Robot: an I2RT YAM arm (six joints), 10 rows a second.
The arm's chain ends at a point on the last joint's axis. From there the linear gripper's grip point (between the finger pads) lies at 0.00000 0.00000 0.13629 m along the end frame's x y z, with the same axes.
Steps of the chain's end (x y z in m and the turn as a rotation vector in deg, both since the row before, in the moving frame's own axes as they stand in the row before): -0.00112 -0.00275 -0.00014 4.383 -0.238 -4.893; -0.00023 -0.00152 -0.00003 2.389 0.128 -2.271; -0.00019 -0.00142 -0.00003 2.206 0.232 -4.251; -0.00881 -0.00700 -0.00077 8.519 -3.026 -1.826; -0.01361 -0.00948 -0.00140 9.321 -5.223 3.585; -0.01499 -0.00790 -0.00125 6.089 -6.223 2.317; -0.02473 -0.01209 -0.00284 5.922 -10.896 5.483; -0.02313 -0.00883 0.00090 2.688 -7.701 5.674; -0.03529 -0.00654 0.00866 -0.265 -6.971 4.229; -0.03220 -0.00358 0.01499 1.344 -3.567 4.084; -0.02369 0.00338 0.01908 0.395 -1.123 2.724; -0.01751 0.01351 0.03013 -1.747 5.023 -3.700
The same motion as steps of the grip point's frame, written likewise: -0.00213 -0.01313 -0.00054 4.383 -0.238 -4.893; -0.00004 -0.00721 -0.00015 2.389 0.128 -2.271; 0.00017 -0.00668 -0.00013 2.206 0.232 -4.251; -0.01630 -0.02706 -0.00246 8.519 -3.026 -1.826; -0.02526 -0.03190 -0.00376 9.321 -5.223 3.585; -0.02944 -0.02262 -0.00282 6.089 -6.223 2.317; -0.04974 -0.02728 -0.00602 5.922 -10.896 5.483; -0.04104 -0.01610 -0.00048 2.688 -7.701 5.674; -0.05184 -0.00652 0.00765 -0.265 -6.971 4.229; -0.04056 -0.00707 0.01469 1.344 -3.567 4.084; -0.02634 0.00238 0.01905 0.395 -1.123 2.724; -0.00545 0.01727 0.02954 -1.747 5.023 -3.700
